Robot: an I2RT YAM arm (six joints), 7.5 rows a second.
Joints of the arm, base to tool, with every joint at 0 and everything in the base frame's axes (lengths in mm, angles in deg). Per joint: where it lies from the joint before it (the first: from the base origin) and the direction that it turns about. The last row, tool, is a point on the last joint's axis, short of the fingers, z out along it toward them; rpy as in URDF.
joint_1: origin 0 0 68 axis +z
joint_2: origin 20 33.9 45.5 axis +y
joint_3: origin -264 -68.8 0 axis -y
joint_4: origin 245 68.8 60 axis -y
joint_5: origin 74 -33.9 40.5 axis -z
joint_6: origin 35.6 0 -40.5 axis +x
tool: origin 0 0 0 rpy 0 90 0
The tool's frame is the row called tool.
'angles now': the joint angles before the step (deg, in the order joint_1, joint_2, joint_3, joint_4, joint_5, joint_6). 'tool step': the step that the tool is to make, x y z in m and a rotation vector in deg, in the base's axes. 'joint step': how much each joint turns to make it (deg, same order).
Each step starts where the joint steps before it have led.
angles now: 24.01 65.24 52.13 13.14 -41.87 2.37
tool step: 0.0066 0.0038 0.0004 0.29 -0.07 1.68
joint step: 0.00 1.96 1.06 1.30 -1.67 0.33
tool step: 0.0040 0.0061 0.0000 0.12 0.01 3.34
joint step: 0.57 1.79 1.02 0.95 -2.77 0.20
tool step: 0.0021 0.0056 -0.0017 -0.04 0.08 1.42
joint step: 0.81 1.16 0.38 0.69 -0.61 0.01
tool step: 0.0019 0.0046 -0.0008 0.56 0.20 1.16
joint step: 0.63 1.01 0.20 1.52 -0.52 0.88
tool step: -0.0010 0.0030 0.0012 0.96 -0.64 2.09
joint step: 0.50 0.37 -0.14 2.22 -1.57 0.95
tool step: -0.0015 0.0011 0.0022 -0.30 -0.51 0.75
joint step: 0.29 -0.15 0.49 -0.87 -0.48 -0.73
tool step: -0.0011 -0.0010 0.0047 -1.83 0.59 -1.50
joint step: 0.05 -0.57 1.83 -5.34 1.52 -2.12
